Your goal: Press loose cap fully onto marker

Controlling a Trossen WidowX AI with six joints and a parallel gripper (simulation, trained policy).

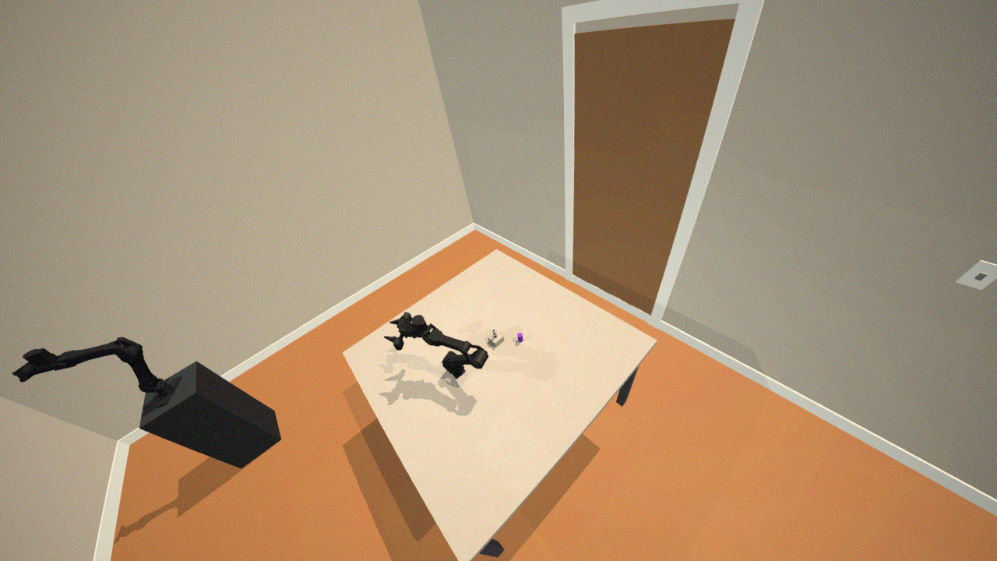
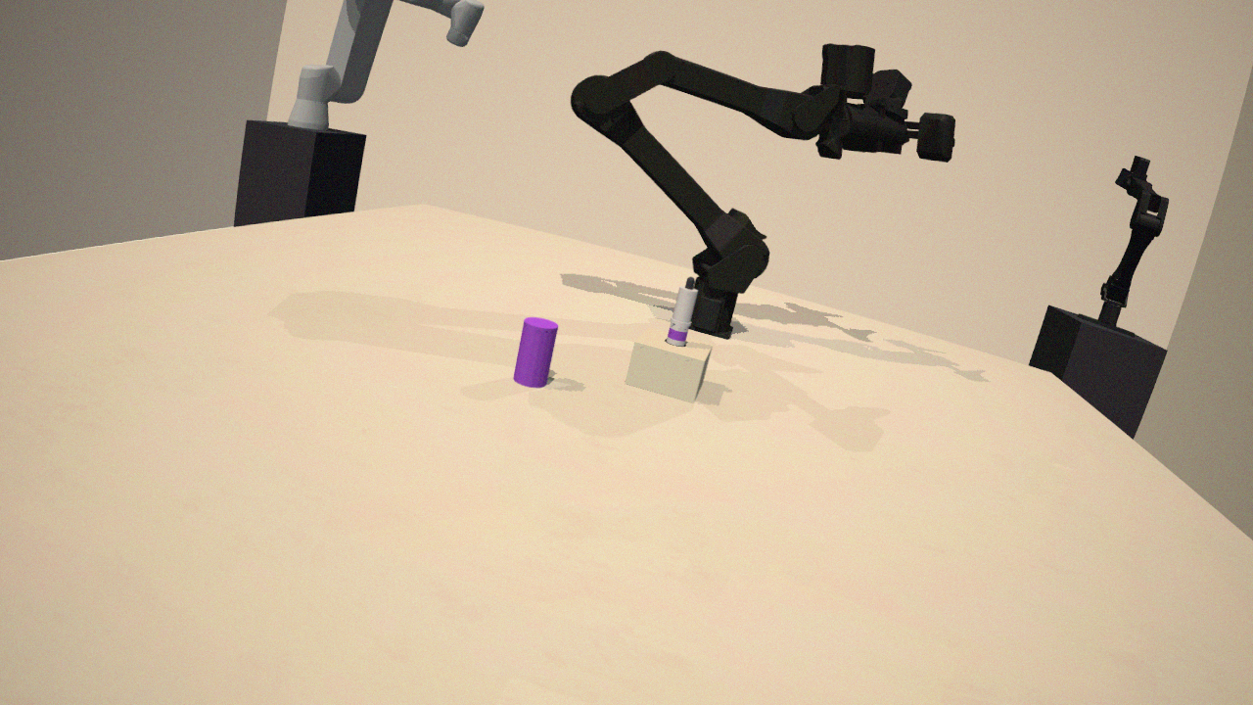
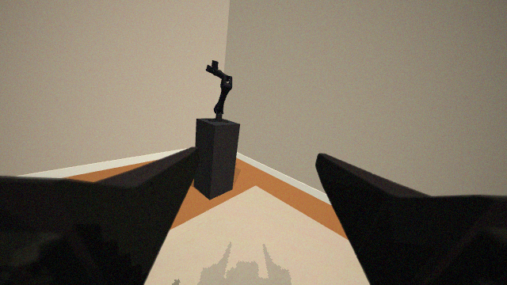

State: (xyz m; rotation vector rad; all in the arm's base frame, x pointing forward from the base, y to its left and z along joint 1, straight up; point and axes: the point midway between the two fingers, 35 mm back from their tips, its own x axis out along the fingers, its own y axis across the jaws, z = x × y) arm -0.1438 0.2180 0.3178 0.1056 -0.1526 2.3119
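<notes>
My gripper tip is now 54 cm short of the purple cap, 35 cm to the left of it and 30 cm above it. Also, from my gripper tip: pale holder block (44 cm ahead, 30 cm below, 25 cm to the right).
</notes>
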